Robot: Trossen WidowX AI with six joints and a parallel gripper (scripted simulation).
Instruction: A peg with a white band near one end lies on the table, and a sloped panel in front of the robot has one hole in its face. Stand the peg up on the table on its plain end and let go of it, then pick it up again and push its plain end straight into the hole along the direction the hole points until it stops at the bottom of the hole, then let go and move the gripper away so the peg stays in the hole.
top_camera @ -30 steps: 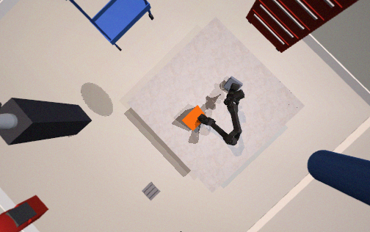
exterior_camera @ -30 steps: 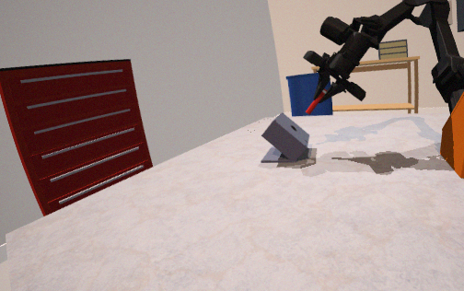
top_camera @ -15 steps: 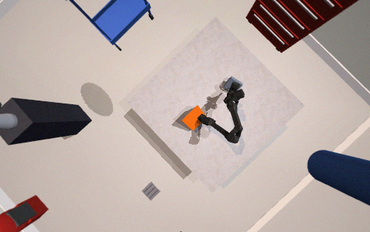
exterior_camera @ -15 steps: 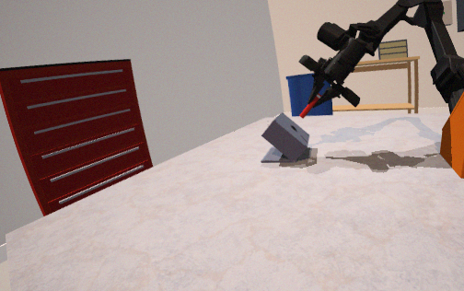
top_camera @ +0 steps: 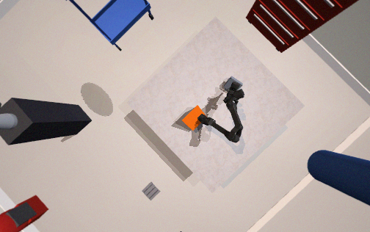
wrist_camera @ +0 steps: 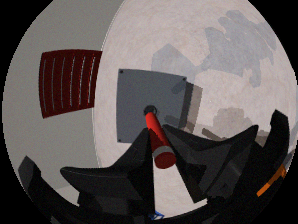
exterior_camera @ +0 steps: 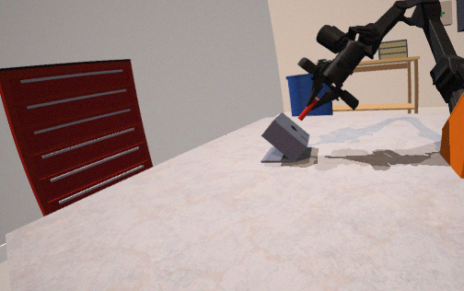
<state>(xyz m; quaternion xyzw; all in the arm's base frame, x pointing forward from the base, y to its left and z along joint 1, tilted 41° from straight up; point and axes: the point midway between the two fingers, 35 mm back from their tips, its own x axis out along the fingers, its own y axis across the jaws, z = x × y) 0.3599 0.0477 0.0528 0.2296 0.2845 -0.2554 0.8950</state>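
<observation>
The grey sloped panel lies 60 mm ahead of my gripper tip, 20 mm to the left of it and 70 mm below it. Also, from my gripper tip: red peg (10 mm behind, 10 mm above).
</observation>
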